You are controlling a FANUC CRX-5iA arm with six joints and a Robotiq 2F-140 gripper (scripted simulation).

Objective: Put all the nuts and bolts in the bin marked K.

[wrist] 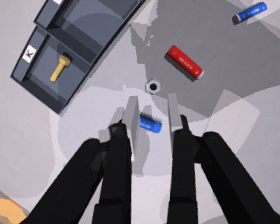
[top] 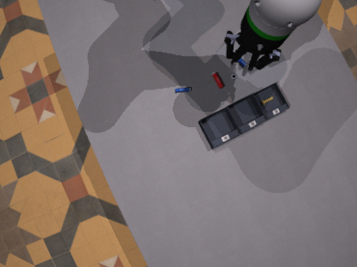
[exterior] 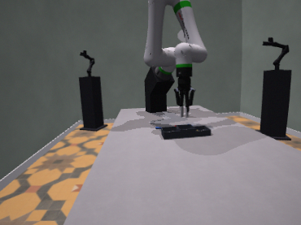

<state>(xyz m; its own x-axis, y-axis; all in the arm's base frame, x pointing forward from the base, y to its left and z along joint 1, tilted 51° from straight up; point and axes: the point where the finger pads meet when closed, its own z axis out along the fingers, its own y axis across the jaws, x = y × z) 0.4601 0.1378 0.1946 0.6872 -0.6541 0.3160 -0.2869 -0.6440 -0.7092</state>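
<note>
Now: the grey nut 10 cm below my hand. Also, from my hand: yellow bolt 8 cm ahead, 9 cm to the left, 9 cm below; then red cylinder 1 cm ahead, 5 cm to the right, 10 cm below; then dark tray 12 cm ahead, 2 cm to the left, 8 cm below.
</note>
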